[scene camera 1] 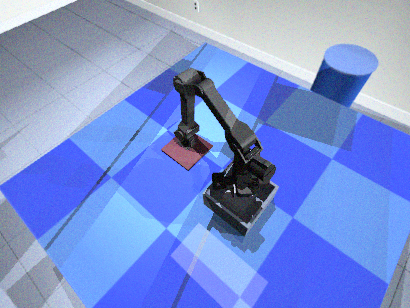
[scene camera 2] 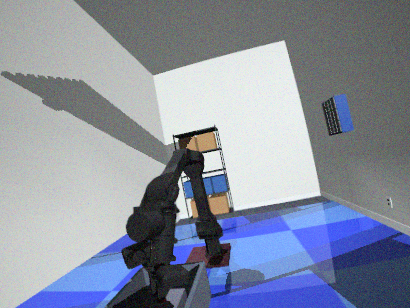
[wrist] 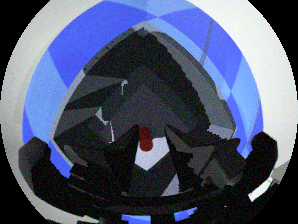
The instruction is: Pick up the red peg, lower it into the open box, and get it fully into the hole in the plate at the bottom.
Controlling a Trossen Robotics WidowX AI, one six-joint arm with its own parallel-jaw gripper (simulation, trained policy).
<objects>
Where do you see a pale plate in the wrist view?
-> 145, 109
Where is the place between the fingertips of the gripper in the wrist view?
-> At 152, 127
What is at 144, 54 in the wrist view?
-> A box.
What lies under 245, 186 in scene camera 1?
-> The gripper.
</objects>
